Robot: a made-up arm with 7 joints.
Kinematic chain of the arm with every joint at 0, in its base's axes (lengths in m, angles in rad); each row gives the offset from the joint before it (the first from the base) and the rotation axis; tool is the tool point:
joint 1: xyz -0.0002 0.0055 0.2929 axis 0 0.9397 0.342
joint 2: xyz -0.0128 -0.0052 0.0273 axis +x
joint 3: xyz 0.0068 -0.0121 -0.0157 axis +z
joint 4: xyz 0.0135 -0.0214 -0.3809 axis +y
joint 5: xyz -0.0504 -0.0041 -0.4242 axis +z
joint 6: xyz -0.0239 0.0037 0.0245 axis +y
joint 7: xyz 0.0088 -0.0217 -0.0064 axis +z
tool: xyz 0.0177 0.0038 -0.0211
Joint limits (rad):
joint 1: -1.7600..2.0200
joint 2: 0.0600..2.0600
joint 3: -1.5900..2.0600
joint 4: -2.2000..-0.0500
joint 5: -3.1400..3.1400
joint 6: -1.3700..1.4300
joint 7: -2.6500..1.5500
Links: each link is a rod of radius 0.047 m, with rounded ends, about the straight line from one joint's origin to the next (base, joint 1, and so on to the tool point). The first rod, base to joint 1, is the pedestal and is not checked.
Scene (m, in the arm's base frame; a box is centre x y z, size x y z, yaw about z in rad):
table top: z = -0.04
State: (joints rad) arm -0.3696 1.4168 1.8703 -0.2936 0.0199 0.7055 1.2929
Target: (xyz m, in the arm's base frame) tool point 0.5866 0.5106 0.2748
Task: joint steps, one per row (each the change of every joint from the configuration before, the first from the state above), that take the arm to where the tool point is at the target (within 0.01 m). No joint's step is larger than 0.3 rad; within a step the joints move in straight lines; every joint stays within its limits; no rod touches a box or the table.
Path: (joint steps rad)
1: -0.2695 -0.2528 -0.1349 -0.1714 0.0161 0.0021 0.0143
2: -0.2695 -0.2528 -0.1349 -0.1714 0.0162 0.0021 0.0143
3: -0.2695 -0.2528 -0.1348 -0.1714 0.0161 0.0022 0.0143

